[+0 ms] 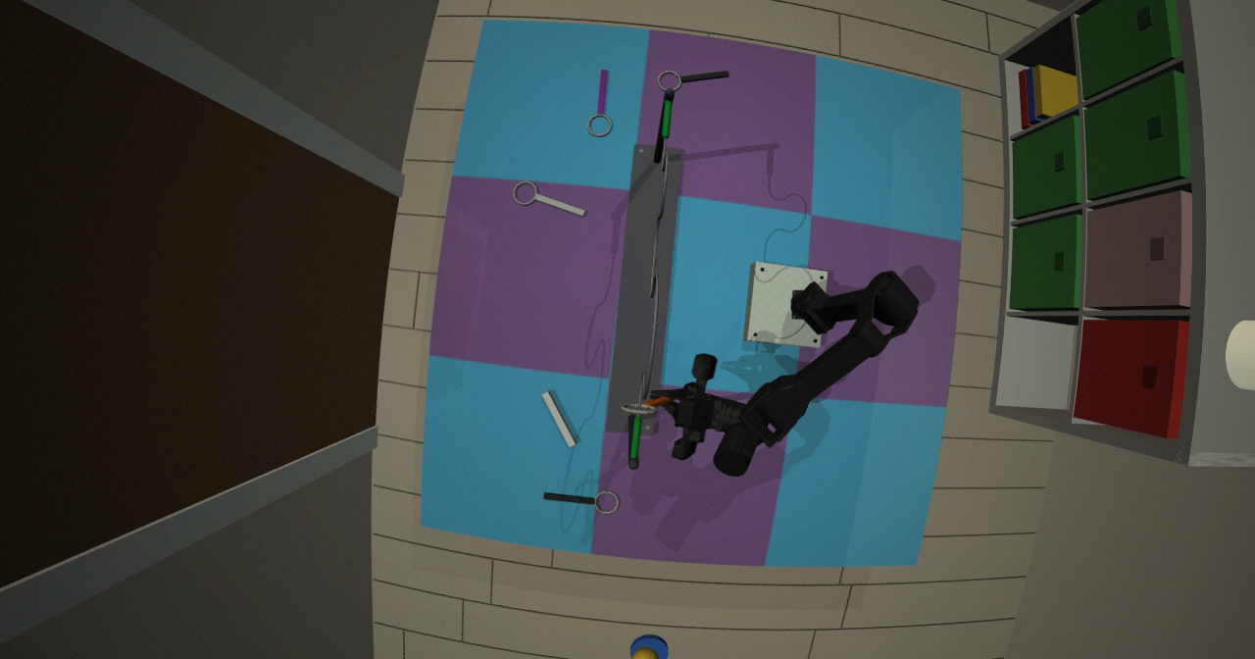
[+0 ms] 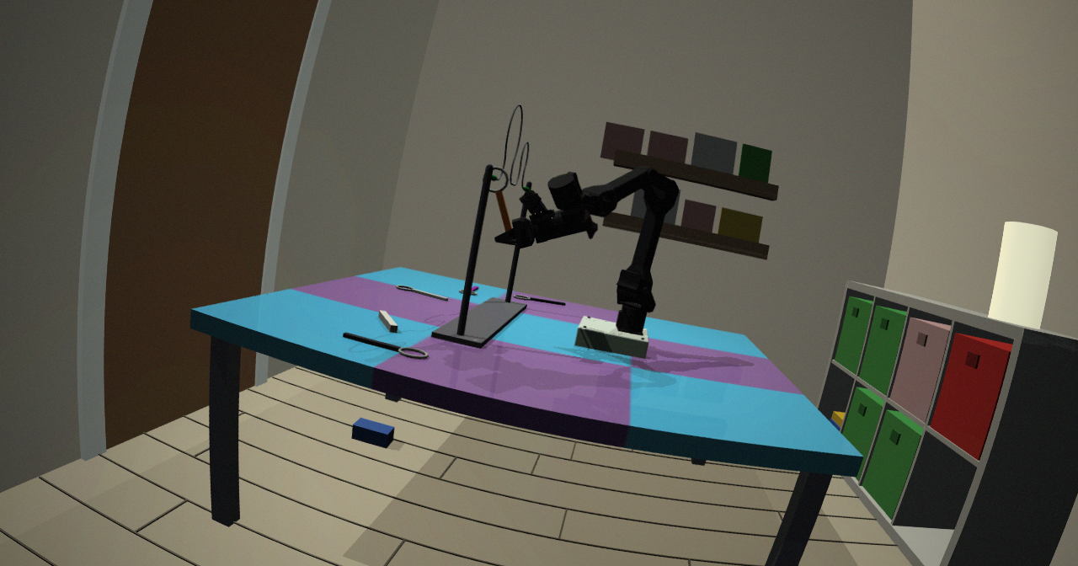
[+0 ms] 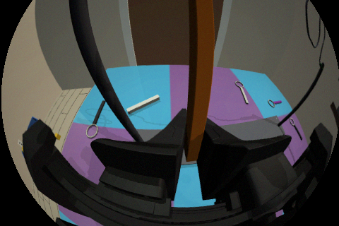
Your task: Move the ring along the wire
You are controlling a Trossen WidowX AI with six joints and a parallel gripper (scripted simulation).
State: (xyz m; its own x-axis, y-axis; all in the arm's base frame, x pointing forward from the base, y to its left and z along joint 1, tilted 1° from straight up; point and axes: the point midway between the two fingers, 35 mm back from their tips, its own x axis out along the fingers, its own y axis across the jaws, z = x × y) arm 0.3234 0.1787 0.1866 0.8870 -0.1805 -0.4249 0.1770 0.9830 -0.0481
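Now: the orange-handled ring 90 mm above my gripper tip and 10 mm ahead of it. Also, from my gripper tip: white bar 210 mm below, 190 mm ahead, 100 mm to the left.
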